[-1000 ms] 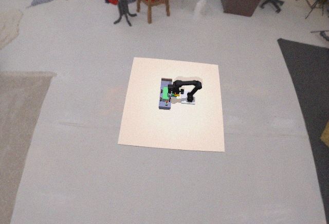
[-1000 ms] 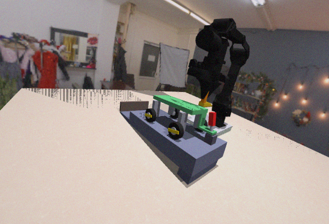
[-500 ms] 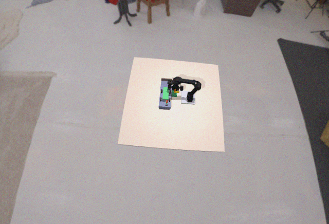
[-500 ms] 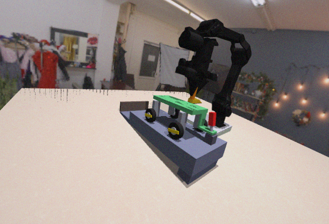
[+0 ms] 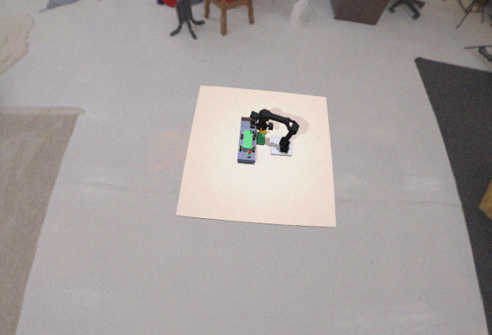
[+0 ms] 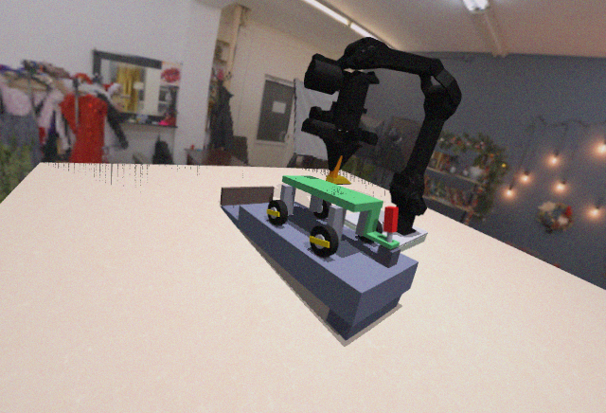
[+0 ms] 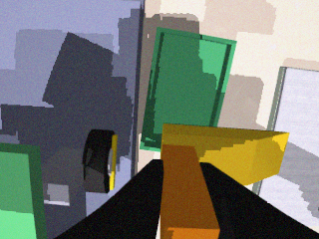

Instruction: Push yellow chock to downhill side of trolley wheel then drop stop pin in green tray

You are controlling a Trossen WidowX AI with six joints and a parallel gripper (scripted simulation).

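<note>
Right now the yellow chock is 20 mm behind my gripper tip and 10 mm below it. The rest, counted from my gripper tip: green-decked trolley: 90 mm ahead, 100 mm to the left, 50 mm below; then green tray: 20 mm behind, 170 mm below; then blue-grey ramp: 90 mm ahead, 100 mm to the left, 110 mm below.
</note>
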